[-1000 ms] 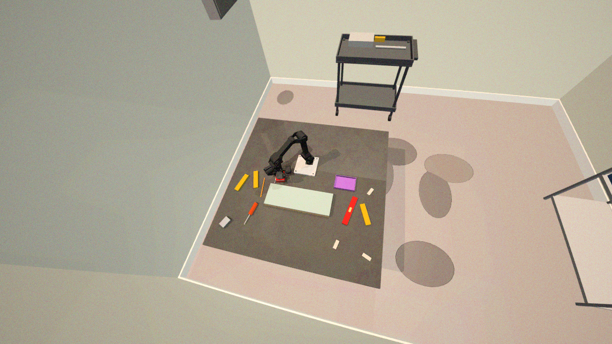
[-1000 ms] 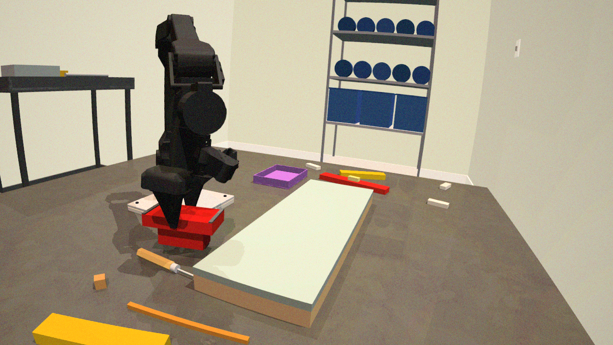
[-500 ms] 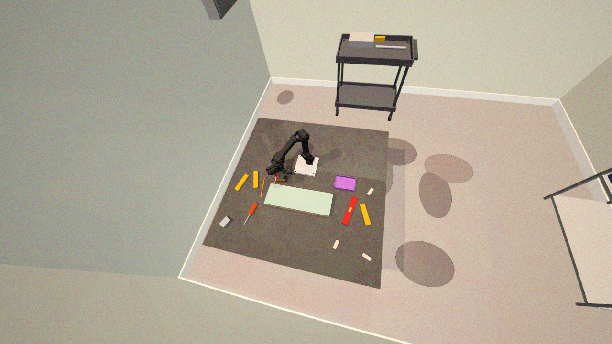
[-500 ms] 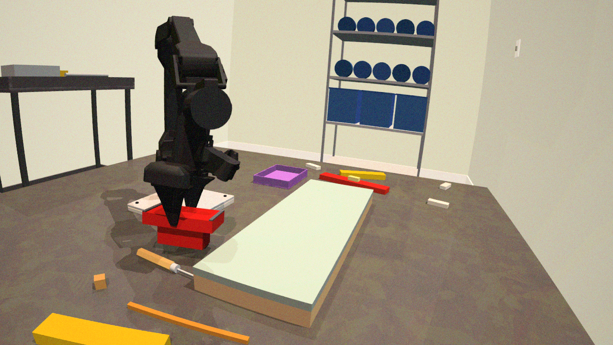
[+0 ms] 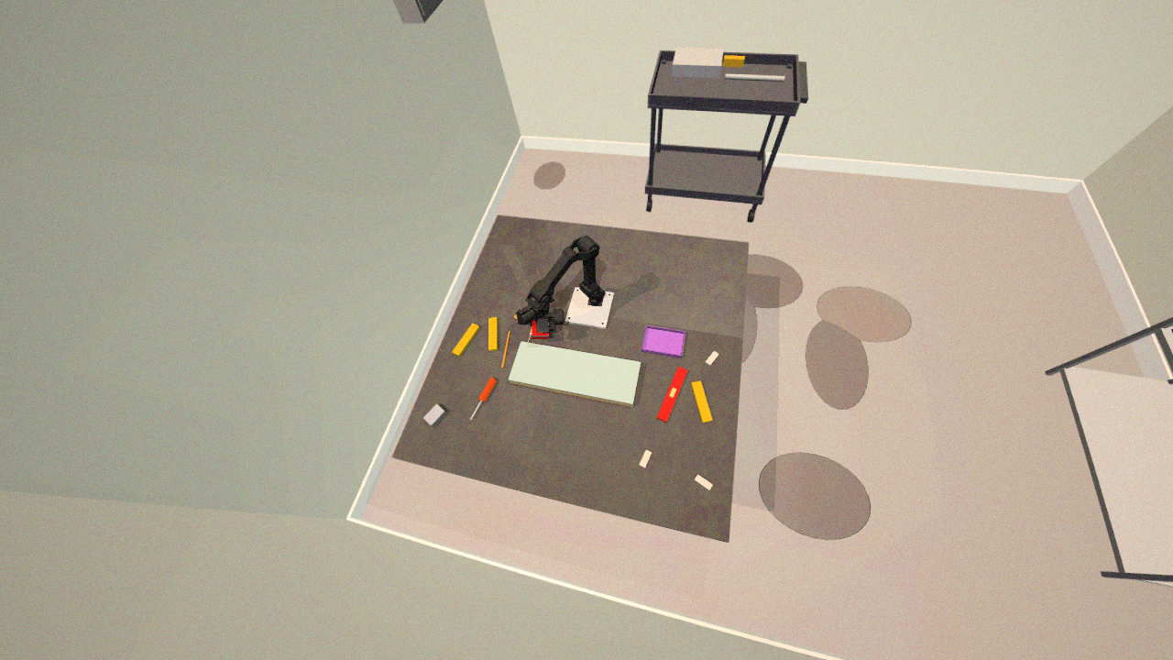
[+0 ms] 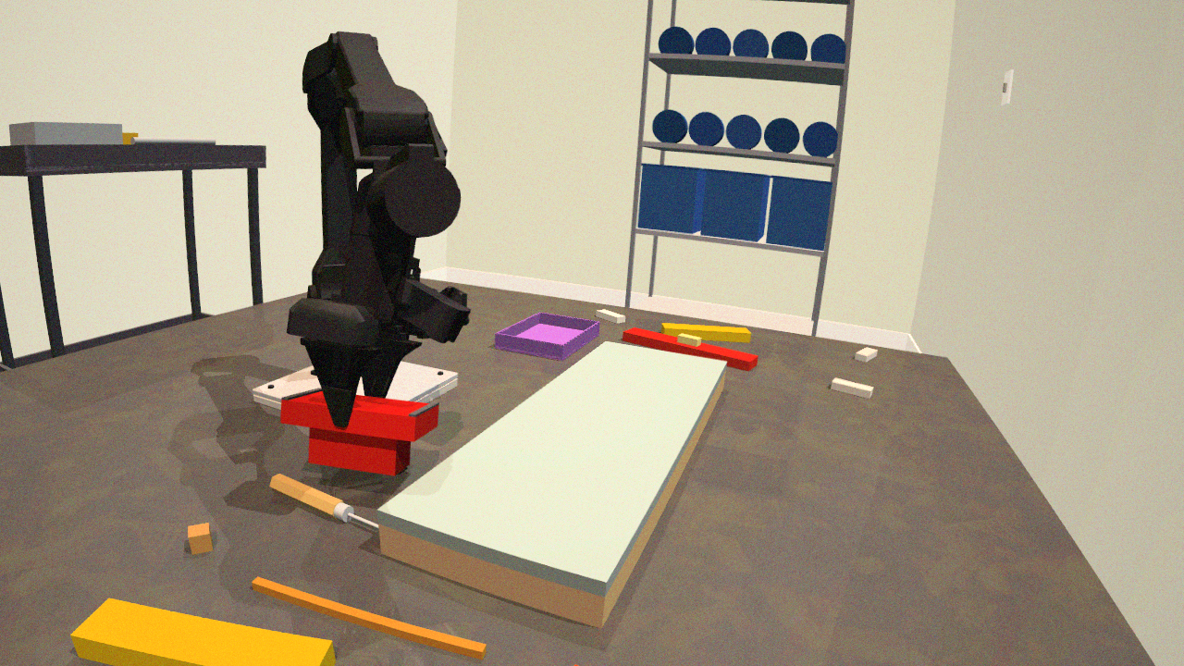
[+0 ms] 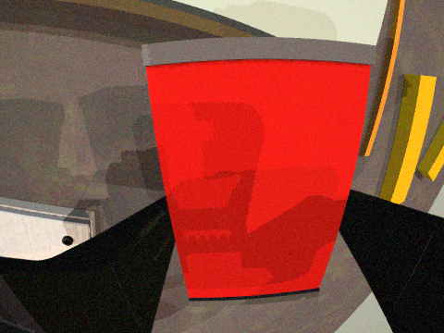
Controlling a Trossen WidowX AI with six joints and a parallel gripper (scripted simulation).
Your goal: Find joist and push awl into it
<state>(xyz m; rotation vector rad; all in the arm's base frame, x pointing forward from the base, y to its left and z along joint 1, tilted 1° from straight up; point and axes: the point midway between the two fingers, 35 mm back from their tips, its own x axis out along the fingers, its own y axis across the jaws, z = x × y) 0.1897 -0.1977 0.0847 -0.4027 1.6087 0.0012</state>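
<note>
The square indicator light is 4 cm below my gripper tip and 3 cm ahead of it. The rest, counted from my gripper tip: awl 6 cm below, 5 cm to the right, 1 cm ahead; small orange cube 14 cm to the right, 6 cm below, 6 cm behind; red stud finder 3 cm below, 2 cm ahead.
</note>
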